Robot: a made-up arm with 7 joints. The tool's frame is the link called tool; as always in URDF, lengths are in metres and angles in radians.
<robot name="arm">
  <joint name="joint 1" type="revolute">
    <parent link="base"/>
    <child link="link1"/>
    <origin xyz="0 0 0.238"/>
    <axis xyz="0 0 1"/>
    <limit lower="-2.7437" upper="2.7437"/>
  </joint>
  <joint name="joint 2" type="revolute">
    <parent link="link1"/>
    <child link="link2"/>
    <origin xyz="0 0 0"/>
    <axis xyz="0 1 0"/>
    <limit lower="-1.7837" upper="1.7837"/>
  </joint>
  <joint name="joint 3" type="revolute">
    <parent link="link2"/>
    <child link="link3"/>
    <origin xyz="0 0 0.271"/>
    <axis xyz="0 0 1"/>
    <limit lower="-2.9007" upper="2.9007"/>
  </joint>
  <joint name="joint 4" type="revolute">
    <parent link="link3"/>
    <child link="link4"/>
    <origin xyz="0.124 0 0"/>
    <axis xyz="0 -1 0"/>
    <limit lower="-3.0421" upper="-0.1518"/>
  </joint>
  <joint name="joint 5" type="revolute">
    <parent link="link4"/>
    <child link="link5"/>
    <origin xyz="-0.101 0 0.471"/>
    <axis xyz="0 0 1"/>
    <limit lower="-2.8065" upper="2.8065"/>
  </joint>
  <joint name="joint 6" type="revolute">
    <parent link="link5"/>
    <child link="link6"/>
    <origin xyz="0 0 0"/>
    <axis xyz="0 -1 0"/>
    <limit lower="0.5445" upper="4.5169"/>
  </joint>
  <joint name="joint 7" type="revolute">
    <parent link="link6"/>
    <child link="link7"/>
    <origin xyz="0.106 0 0"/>
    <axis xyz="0 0 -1"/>
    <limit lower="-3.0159" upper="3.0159"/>
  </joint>
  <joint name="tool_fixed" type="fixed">
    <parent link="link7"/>
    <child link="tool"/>
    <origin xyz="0 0 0" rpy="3.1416 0 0"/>
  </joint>
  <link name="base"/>
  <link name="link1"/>
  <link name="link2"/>
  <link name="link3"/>
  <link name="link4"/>
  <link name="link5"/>
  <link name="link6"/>
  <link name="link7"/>
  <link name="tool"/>
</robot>
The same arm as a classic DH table. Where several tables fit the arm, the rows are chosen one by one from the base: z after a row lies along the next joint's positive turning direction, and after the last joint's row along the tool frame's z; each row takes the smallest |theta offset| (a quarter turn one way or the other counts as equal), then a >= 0, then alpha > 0; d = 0 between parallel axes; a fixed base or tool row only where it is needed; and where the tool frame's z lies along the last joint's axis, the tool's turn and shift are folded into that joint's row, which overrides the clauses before.
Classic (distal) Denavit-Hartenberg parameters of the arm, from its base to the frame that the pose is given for. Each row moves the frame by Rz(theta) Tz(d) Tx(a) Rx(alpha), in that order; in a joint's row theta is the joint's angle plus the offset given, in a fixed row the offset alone. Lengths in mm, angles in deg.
joint 1: a 0  alpha -90  d 238  theta offset 0
joint 2: a 0  alpha 90  d 0  theta offset 0
joint 3: a 124  alpha 90  d 271  theta offset 0
joint 4: a -101  alpha -90  d 0  theta offset 0
joint 5: a 0  alpha 90  d 471  theta offset 0
joint 6: a 106  alpha 90  d 0  theta offset 0
joint 7: a 0  alpha 0  d 0  theta offset 0
Joint limits (deg, base to tool): -157.2..157.2 -102.2..102.2 -166.2..166.2 -174.3..-8.7 -160.8..160.8 31.2..258.8 -172.8..172.8

